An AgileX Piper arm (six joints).
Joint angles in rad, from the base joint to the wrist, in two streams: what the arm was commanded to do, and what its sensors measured. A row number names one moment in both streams.
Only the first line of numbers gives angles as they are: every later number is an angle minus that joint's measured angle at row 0.
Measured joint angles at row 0:
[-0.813, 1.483, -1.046, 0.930, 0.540, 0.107]
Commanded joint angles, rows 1 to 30:
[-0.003, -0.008, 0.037, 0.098, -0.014, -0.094]
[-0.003, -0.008, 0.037, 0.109, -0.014, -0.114]
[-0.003, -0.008, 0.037, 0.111, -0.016, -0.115]
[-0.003, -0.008, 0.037, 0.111, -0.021, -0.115]
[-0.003, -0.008, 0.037, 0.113, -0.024, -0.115]
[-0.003, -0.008, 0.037, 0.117, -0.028, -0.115]
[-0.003, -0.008, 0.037, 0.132, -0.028, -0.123]
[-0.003, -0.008, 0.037, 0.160, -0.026, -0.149]
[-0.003, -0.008, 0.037, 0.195, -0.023, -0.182]
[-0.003, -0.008, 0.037, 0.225, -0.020, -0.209]
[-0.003, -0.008, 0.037, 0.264, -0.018, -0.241]
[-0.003, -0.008, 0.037, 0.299, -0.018, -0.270]
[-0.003, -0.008, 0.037, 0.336, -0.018, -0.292]
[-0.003, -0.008, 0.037, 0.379, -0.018, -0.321]
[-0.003, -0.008, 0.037, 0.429, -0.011, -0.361]
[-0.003, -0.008, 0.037, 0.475, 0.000, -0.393]
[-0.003, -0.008, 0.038, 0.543, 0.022, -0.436]
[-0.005, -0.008, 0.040, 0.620, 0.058, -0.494]
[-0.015, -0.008, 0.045, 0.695, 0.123, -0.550]
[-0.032, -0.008, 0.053, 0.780, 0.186, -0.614]
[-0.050, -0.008, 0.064, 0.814, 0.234, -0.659]
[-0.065, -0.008, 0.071, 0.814, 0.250, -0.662]
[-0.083, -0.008, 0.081, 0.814, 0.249, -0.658]
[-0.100, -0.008, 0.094, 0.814, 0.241, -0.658]
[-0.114, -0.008, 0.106, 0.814, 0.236, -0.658]
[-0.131, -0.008, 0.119, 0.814, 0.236, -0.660]
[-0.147, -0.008, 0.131, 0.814, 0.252, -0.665]
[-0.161, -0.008, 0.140, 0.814, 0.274, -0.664]
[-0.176, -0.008, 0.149, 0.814, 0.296, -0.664]
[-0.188, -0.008, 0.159, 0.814, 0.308, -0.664]
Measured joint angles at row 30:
[-0.138, 0.000, 0.125, 0.800, 0.238, -0.641]
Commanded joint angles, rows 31 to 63:
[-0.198, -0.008, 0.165, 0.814, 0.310, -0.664]
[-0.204, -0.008, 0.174, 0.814, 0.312, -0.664]
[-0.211, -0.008, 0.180, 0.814, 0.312, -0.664]
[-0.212, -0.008, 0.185, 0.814, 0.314, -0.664]
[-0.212, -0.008, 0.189, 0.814, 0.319, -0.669]
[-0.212, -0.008, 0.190, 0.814, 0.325, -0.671]
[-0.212, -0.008, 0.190, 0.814, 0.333, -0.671]
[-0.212, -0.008, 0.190, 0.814, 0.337, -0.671]
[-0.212, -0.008, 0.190, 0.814, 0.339, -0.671]
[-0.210, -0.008, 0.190, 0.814, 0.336, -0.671]
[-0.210, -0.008, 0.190, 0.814, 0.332, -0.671]
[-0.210, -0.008, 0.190, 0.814, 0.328, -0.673]
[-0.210, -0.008, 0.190, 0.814, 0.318, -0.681]
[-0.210, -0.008, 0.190, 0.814, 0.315, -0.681]
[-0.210, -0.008, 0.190, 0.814, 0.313, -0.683]
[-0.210, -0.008, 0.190, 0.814, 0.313, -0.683]
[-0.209, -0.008, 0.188, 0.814, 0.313, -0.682]
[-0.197, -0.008, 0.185, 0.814, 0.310, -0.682]
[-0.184, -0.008, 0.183, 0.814, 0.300, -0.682]
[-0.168, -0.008, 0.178, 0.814, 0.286, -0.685]
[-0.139, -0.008, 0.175, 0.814, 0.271, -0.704]
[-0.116, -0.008, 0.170, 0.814, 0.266, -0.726]
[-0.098, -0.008, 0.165, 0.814, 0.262, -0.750]
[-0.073, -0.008, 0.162, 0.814, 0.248, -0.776]
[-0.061, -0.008, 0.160, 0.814, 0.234, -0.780]
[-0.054, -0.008, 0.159, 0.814, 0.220, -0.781]
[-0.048, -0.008, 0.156, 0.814, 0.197, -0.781]
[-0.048, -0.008, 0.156, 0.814, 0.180, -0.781]
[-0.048, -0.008, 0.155, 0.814, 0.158, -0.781]
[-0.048, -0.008, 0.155, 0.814, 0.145, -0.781]
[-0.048, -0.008, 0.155, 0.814, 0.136, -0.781]
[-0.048, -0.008, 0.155, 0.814, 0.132, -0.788]
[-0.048, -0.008, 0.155, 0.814, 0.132, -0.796]
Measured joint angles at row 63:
[-0.049, 0.000, 0.160, 0.811, 0.165, -0.764]
